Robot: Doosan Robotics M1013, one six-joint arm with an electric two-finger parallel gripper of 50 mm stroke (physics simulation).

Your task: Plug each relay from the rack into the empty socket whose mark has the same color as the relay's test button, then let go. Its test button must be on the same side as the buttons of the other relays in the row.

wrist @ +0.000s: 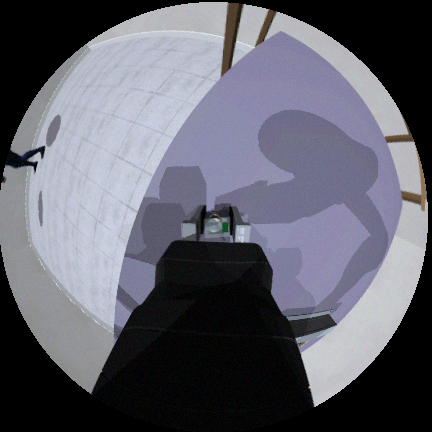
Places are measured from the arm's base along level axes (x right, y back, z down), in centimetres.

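Where they show: gripper, between the fingertips: [217, 214].
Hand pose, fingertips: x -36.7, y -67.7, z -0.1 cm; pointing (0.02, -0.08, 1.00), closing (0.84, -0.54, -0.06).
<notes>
After its pixels a point has its place.
A relay [215, 227] {x -36.4, y -66.8, z -2.6 cm} with a clear, pale housing and a green test button on its right side sits between the fingertips in the wrist view. My gripper [217, 214] {x -36.7, y -67.7, z -0.1 cm} is shut on this relay, one dark finger pad on each side of it. The lower part of the relay is hidden by the gripper body, and I cannot tell whether it stands in the rack or is lifted. The rack, the sockets with their colored marks and the row of other relays cannot be made out in this view.
A purple table top [320, 95] {x -32.9, y -98.2, z 1.7 cm} lies under the gripper, with shadows of the arm on it. A dark, grey-edged object [312, 325] {x 2.3, y -57.5, z -2.0 cm} stands at the lower right. Brown wooden legs [231, 40] show beyond the table's upper edge. A person in dark blue [22, 159] is at the far left.
</notes>
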